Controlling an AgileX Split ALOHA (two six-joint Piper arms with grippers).
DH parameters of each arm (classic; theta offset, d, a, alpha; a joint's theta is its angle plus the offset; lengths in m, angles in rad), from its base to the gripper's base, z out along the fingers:
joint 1: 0 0.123 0 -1.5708
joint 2: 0.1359 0 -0.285 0
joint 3: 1.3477 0 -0.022 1.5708
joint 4: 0 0.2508 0 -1.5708
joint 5: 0 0 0.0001 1.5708
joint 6: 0 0.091 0 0
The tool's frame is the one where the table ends.
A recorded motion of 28 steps. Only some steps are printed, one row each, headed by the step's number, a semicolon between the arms.
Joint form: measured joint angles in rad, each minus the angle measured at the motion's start. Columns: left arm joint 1, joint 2, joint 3, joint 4, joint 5, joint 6; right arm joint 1, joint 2, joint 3, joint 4, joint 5, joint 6.
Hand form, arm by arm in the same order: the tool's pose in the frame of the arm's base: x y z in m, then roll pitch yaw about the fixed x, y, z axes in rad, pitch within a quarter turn. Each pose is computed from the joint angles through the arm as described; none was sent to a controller.
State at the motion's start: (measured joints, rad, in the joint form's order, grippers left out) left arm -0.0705 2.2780 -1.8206 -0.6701 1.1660 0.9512; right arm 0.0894 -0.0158 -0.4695 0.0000 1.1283 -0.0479
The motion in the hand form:
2: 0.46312 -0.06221 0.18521 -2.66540 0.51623 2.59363; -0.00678 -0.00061 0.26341 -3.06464 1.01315 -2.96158
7: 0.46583 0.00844 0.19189 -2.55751 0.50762 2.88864; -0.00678 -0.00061 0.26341 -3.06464 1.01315 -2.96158
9: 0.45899 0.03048 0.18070 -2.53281 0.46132 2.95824; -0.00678 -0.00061 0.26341 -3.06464 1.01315 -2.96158
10: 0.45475 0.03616 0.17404 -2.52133 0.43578 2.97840; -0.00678 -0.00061 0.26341 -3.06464 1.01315 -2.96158
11: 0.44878 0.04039 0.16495 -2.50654 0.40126 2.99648; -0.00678 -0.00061 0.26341 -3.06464 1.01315 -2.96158
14: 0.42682 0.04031 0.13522 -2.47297 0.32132 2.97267; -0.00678 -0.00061 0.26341 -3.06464 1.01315 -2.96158
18: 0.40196 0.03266 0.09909 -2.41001 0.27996 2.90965; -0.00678 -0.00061 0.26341 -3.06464 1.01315 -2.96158
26: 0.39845 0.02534 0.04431 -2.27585 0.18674 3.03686; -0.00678 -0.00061 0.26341 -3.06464 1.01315 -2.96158
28: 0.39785 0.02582 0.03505 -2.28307 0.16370 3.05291; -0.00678 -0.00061 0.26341 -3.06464 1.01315 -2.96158
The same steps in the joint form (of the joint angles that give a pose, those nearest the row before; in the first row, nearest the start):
2: 0.0577 -0.0292 0.0000 -0.0673 0.0000 -0.0082; 0.0000 0.0000 0.0000 0.0000 0.0000 0.0000
7: 0.2191 -0.0448 0.0178 -0.1404 0.0000 -0.0829; 0.0000 0.0000 0.0000 0.0000 0.0000 0.0000
9: 0.2692 -0.0448 0.0620 -0.1415 0.0000 -0.0934; 0.0000 0.0000 0.0000 0.0000 0.0000 0.0000
10: 0.2833 -0.0448 0.0886 -0.1415 0.0000 -0.0947; 0.0000 0.0000 0.0000 0.0000 0.0000 0.0000
11: 0.2954 -0.0448 0.1256 -0.1415 0.0000 -0.0947; 0.0000 0.0000 0.0000 0.0000 0.0000 0.0000
14: 0.3069 -0.0448 0.2542 -0.1425 0.0000 -0.0308; 0.0000 0.0000 0.0000 0.0000 0.0000 0.0000
18: 0.3077 -0.0198 0.3883 -0.1770 0.0000 0.1109; 0.0000 0.0000 0.0000 0.0000 0.0000 0.0000
26: 0.3077 0.1198 0.4145 -0.3127 -0.0208 0.1327; 0.0000 0.0000 0.0000 0.0000 0.0000 0.0000
28: 0.3077 0.1408 0.4145 -0.3127 -0.0399 0.1207; 0.0000 0.0000 0.0000 0.0000 0.0000 0.0000

